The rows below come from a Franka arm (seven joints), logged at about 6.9 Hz.
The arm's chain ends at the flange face. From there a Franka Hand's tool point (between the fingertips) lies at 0.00 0.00 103.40 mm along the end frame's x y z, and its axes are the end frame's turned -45 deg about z.
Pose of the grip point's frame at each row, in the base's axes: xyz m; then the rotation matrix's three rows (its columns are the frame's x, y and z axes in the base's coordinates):
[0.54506 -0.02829 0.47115], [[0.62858 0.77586 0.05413], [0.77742 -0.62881 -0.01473], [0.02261 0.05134 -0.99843]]
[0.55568 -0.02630 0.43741], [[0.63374 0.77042 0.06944], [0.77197 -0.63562 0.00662], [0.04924 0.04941 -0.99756]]
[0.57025 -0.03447 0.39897], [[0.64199 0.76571 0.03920], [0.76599 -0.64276 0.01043], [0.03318 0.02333 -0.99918]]
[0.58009 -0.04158 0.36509], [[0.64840 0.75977 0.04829], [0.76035 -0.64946 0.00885], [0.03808 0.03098 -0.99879]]
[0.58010 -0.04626 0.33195], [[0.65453 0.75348 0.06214], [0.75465 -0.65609 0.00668], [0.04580 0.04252 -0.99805]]
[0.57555 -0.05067 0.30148], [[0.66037 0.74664 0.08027], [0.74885 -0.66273 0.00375], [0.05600 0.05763 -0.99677]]
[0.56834 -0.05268 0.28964], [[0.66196 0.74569 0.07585], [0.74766 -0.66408 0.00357], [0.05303 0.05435 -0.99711]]
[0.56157 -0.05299 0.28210], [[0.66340 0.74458 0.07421], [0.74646 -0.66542 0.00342], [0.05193 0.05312 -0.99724]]
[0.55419 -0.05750 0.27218], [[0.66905 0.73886 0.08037], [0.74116 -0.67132 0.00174], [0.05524 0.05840 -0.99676]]
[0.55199 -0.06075 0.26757], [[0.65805 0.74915 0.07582], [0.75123 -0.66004 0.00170], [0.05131 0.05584 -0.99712]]
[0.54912 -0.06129 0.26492], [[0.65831 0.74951 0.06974], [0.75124 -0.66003 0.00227], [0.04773 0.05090 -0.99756]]
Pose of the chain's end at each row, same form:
[0.53946 -0.02677 0.57439], [[0.99309 0.10414 0.05413], [0.10508 -0.99435 -0.01473], [0.05229 0.02032 -0.99843]]
[0.54850 -0.02698 0.54056], [[0.99289 0.09665 0.06944], [0.09641 -0.99532 0.00662], [0.06976 0.00012 -0.99756]]
[0.56620 -0.03555 0.50229], [[0.99539 0.08748 0.03920], [0.08714 -0.99614 0.01043], [0.03996 -0.00697 -0.99918]]
[0.57510 -0.04250 0.46836], [[0.99573 0.07875 0.04829], [0.07841 -0.99689 0.00885], [0.04883 -0.00502 -0.99879]]
[0.57367 -0.04695 0.43515], [[0.99561 0.06997 0.06214], [0.06969 -0.99754 0.00668], [0.06245 -0.00232 -0.99805]]
[0.56725 -0.05106 0.40455], [[0.99491 0.06100 0.08027], [0.06090 -0.99814 0.00375], [0.08035 0.00115 -0.99677]]
[0.56050 -0.05305 0.39274], [[0.99536 0.05921 0.07585], [0.05910 -0.99825 0.00357], [0.07593 0.00093 -0.99711]]
[0.55390 -0.05334 0.38521], [[0.99559 0.05740 0.07421], [0.05730 -0.99835 0.00342], [0.07428 0.00084 -0.99724]]
[0.54588 -0.05768 0.37524], [[0.99554 0.04936 0.08037], [0.04938 -0.99877 0.00174], [0.08036 0.00223 -0.99676]]
[0.54415 -0.06093 0.37067], [[0.99504 0.06442 0.07582], [0.06448 -0.99792 0.00170], [0.07577 0.00320 -0.99712]]
[0.54191 -0.06152 0.36807], [[0.99548 0.06449 0.06974], [0.06450 -0.99792 0.00227], [0.06974 0.00224 -0.99756]]

